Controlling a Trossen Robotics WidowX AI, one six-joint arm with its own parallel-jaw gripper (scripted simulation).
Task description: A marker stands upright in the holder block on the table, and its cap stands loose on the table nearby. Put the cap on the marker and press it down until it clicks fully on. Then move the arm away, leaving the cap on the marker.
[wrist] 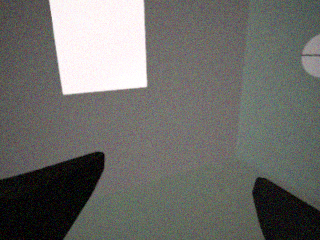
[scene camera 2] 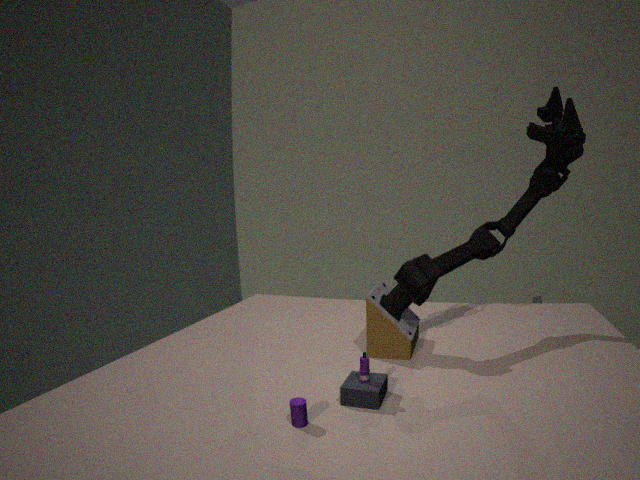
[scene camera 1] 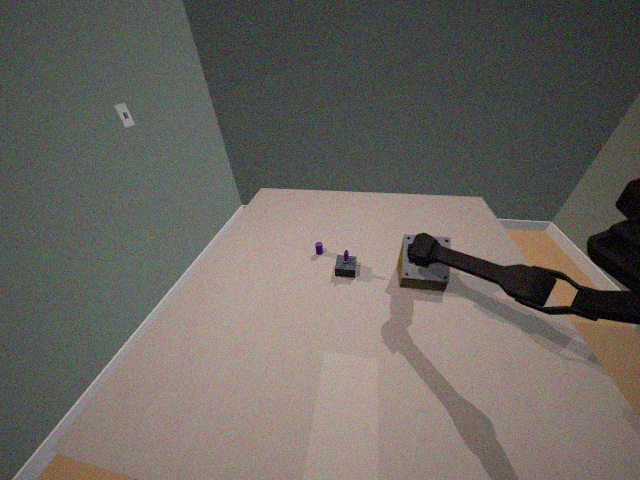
Scene:
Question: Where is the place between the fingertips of my gripper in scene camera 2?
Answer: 562, 92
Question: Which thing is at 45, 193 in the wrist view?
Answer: My gripper.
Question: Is my gripper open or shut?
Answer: Open.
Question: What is my gripper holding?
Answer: Nothing.

